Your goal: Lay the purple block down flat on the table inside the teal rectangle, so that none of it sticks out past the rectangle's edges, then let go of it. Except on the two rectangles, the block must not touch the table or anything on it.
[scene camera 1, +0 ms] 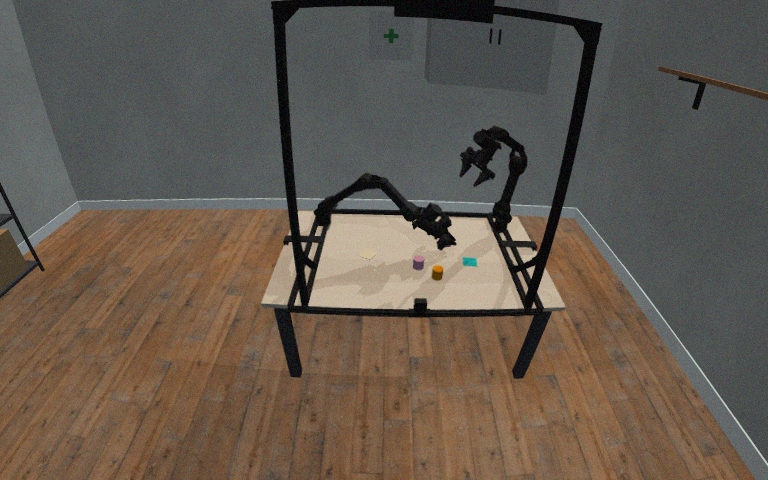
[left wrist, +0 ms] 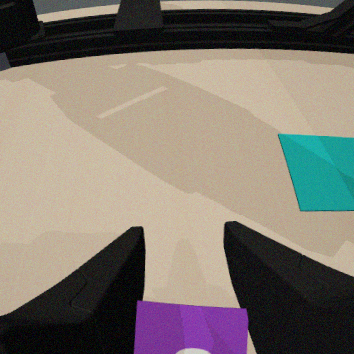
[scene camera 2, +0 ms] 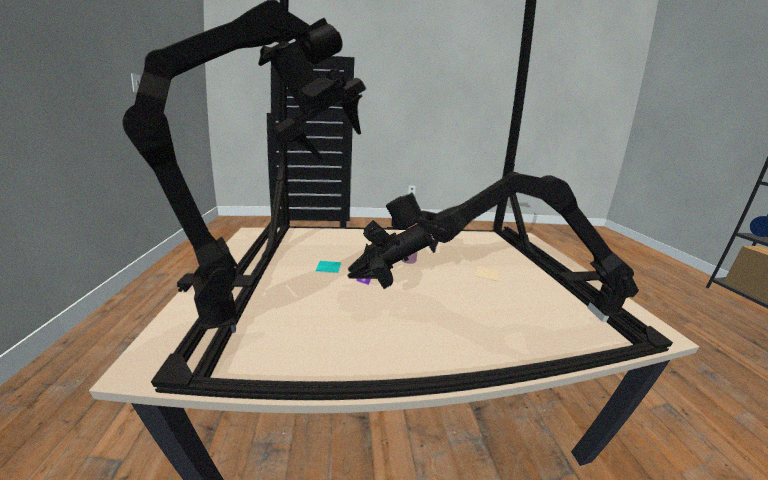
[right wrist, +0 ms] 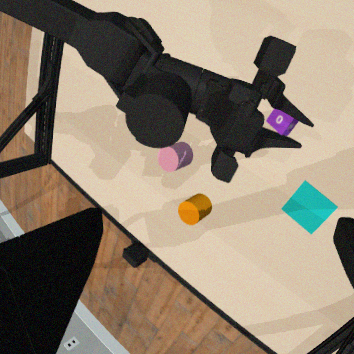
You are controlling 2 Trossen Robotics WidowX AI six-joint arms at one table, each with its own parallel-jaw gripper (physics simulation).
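Seen in the pictures: left gripper, fingertip midpoint: point(scene camera 1: 455, 242) point(left wrist: 183, 235) point(scene camera 2: 348, 273) point(right wrist: 306, 135); right gripper, fingertip midpoint: point(scene camera 1: 467, 181) point(scene camera 2: 341, 146) point(right wrist: 222, 225); left arm's base, link origin: point(scene camera 1: 323, 222) point(scene camera 2: 606, 307); right arm's base, link origin: point(scene camera 1: 500, 229) point(left wrist: 16, 38) point(scene camera 2: 217, 317).
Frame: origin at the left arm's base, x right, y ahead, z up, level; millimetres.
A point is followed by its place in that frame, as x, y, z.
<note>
The purple block point(scene camera 2: 363, 280) {102, 612, 8} point(left wrist: 160, 330) {110, 617, 21} point(right wrist: 282, 121) {119, 614, 21} is held between the fingers of my left gripper point(scene camera 1: 446, 244) {117, 650, 16} point(scene camera 2: 369, 278) point(left wrist: 183, 235) {117, 650, 16} point(right wrist: 306, 135) {117, 650, 16}, which is shut on it above the table. The teal rectangle point(scene camera 1: 469, 262) {219, 712, -18} point(scene camera 2: 328, 266) {213, 714, -18} point(left wrist: 320, 175) {202, 708, -18} point(right wrist: 310, 207) {211, 716, -18} lies flat on the table, apart from the block: to the upper right of it in the left wrist view, to its left in scene camera 2. Fingers hide most of the block in the scene views. My right gripper point(scene camera 1: 468, 180) {92, 668, 313} point(scene camera 2: 339, 143) {92, 668, 313} point(right wrist: 222, 225) {92, 668, 313} is open and empty, high above the table.
A pink cylinder point(scene camera 1: 418, 262) {302, 482, 22} point(scene camera 2: 411, 258) {256, 479, -2} point(right wrist: 175, 157) {266, 496, 27} and an orange cylinder point(scene camera 1: 437, 272) {362, 561, 22} point(right wrist: 195, 209) {324, 572, 26} stand near the left gripper, left of the teal rectangle in scene camera 1. A pale yellow rectangle point(scene camera 1: 368, 254) {216, 259, -18} point(scene camera 2: 487, 273) {208, 256, -18} lies farther left there. Black rails edge the table.
</note>
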